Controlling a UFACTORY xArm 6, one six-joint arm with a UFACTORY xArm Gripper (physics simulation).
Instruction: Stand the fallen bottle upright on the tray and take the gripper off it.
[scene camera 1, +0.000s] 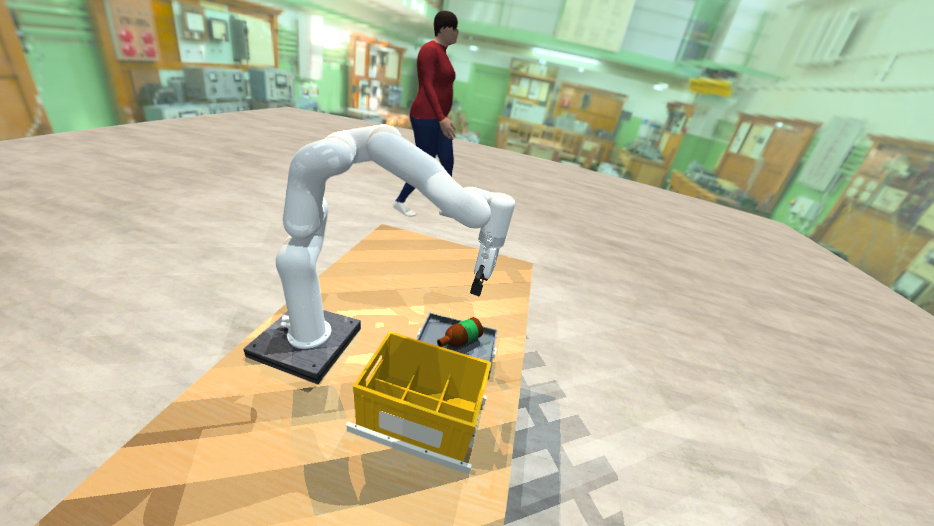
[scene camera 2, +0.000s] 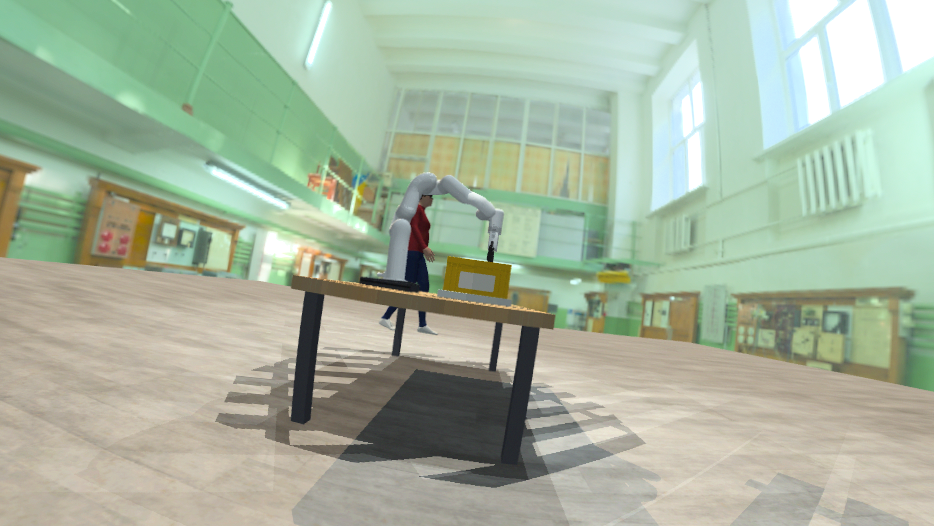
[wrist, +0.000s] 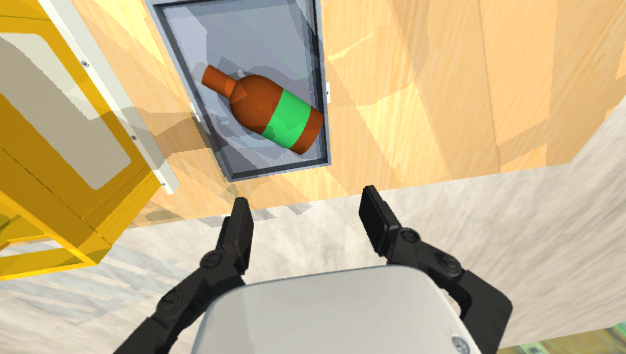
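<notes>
My gripper (scene camera 1: 479, 286), visible. Wrist view too: gripper (wrist: 307, 204).
</notes>
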